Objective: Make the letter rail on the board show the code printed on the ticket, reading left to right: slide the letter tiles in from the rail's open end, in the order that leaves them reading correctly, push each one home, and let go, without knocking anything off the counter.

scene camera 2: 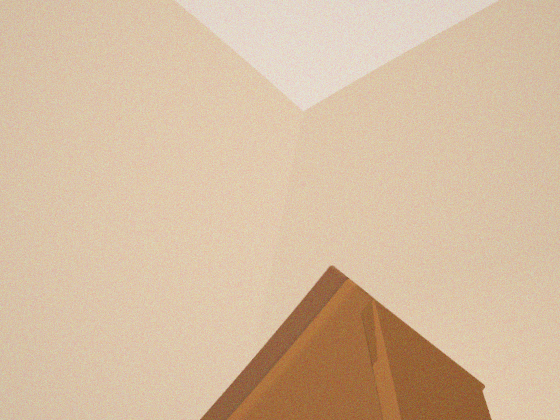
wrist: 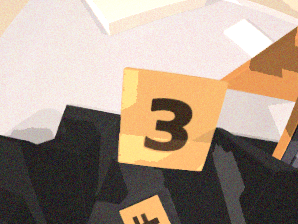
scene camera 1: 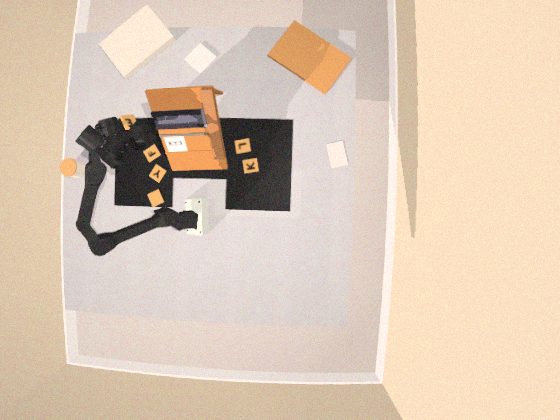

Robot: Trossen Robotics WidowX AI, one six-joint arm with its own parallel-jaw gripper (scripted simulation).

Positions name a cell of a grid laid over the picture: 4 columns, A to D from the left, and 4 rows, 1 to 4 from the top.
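Scene:
My gripper, wrist view (C3). Orange panel out of frame in the wrist view. My gripper, scene camera 1 (A2). Orange panel, scene camera 1 (C1). Orange panel out of frame in scene camera 2.

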